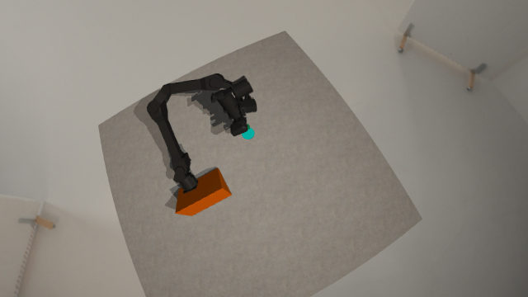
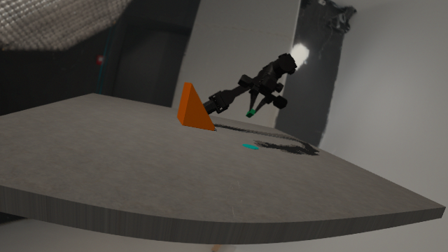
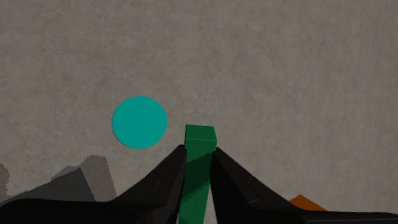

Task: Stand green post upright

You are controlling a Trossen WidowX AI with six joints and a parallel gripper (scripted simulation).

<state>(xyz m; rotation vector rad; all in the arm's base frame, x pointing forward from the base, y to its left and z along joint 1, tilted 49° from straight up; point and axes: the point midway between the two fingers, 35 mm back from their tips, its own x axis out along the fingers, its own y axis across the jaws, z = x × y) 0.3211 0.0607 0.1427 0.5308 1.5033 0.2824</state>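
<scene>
Now: the cyan circle 12 cm below my gripper tip and 2 cm to the left of it. The rest, counted from my gripper tip: green post: 2 cm behind, 1 cm below.
</scene>
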